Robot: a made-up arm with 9 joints. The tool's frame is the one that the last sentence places.
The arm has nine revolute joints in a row. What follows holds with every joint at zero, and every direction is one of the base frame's. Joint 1 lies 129.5 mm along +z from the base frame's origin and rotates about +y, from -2.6 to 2.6 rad. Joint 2 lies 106.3 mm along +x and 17.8 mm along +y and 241.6 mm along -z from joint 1 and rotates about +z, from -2.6 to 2.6 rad. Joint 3 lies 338.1 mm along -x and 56.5 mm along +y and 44 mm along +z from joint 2 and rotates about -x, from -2.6 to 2.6 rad. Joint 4 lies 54.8 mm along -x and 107.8 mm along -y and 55.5 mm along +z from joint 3 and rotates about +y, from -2.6 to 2.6 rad. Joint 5 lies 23.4 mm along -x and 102 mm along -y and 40.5 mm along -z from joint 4 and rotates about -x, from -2.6 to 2.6 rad. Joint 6 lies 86.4 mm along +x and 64.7 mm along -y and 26.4 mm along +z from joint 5 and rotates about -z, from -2.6 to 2.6 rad. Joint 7 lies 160.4 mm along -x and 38.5 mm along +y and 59.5 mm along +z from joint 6 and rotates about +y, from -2.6 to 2.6 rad. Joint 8 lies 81.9 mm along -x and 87.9 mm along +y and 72 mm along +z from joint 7 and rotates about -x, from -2.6 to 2.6 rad. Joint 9 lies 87.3 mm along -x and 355.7 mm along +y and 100.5 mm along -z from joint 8 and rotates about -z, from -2.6 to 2.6 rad. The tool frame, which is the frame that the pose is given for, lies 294.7 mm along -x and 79.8 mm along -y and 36.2 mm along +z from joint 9; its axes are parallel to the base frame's.
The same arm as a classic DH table. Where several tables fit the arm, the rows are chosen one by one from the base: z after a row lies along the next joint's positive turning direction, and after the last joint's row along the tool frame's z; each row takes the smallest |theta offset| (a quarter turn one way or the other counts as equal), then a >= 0, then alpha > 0; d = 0 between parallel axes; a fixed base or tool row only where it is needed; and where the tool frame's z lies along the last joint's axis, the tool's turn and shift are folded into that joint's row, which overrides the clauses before.
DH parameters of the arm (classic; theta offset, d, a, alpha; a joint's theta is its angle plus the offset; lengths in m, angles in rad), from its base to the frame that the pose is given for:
base (fixed): 0 0.1295 0 -1.5708
joint 1: 0 0.0178 0.1063 1.5708
joint 2: 1.5708 -0.1976 0.0565 -1.5708
joint 3: -1.5708 0.3929 0.0555 -1.5708
joint 4: 0 -0.2098 -0.0405 1.5708
joint 5: -1.5708 -0.063 0.0647 1.5708
joint 6: 1.5708 -0.0859 0.1604 -1.5708
joint 7: 1.5708 0.1264 0.072 1.5708
joint 8: 1.5708 0.1692 0.3557 -1.5708
joint 9: 1.3064 0 -0.3053 3.1416
tool (fixed): -0.2644 -0.0643 0 0
Joint limits (rad, base to tool): -2.6..2.6 -2.6..2.6 -2.6..2.6 -2.6..2.6 -2.6..2.6 -2.6..2.6 -2.6..2.6 -2.6..2.6 -2.6..2.6

